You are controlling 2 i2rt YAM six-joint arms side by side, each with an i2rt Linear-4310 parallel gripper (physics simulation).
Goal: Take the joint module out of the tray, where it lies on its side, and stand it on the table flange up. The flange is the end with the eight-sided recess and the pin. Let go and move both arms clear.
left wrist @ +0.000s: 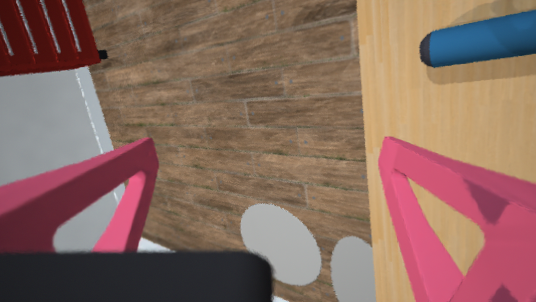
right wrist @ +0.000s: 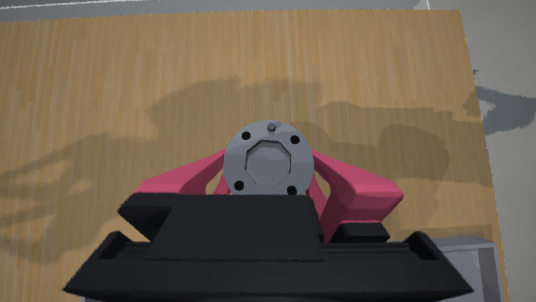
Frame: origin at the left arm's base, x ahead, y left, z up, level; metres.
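Seen in the pictures: left gripper, fingertip midpoint: point(left wrist: 268, 150); right gripper, fingertip midpoint: point(right wrist: 268, 151).
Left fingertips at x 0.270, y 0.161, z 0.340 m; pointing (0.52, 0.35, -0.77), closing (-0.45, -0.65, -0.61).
Observation:
A point is followed by its place in that frame.
The grey joint module point(right wrist: 268, 162) {z 0.058, x 0.179, y -0.717 m} is between the fingers of my right gripper point(right wrist: 268, 151) {z 0.030, x 0.189, y -0.721 m} in the right wrist view. Its round flange end faces the camera, with the eight-sided recess, the pin at the top and black holes around it. Its body below the flange is hidden. The right gripper is shut on it, over the wooden table point(right wrist: 200, 55) {z 0.000, x 0.335, y -0.699 m}. The grey tray point(right wrist: 490, 265) {z 0.012, x -0.020, y -0.878 m} shows in part at the lower right, partly behind the gripper body. My left gripper point(left wrist: 268, 150) {z 0.340, x 0.270, y 0.161 m} is open and empty in the left wrist view, across the table's edge and the floor.
A blue cylinder point(left wrist: 480, 40) {z 0.041, x 0.271, y 0.112 m} with a dark end lies on the table point(left wrist: 450, 115) {z 0.000, x 0.205, y 0.175 m} at the upper right of the left wrist view. A red slatted object point(left wrist: 45, 35) is at the upper left. Two pale round shapes point(left wrist: 281, 245) point(left wrist: 352, 270) show low beside the table edge. Arm shadows cross the table.

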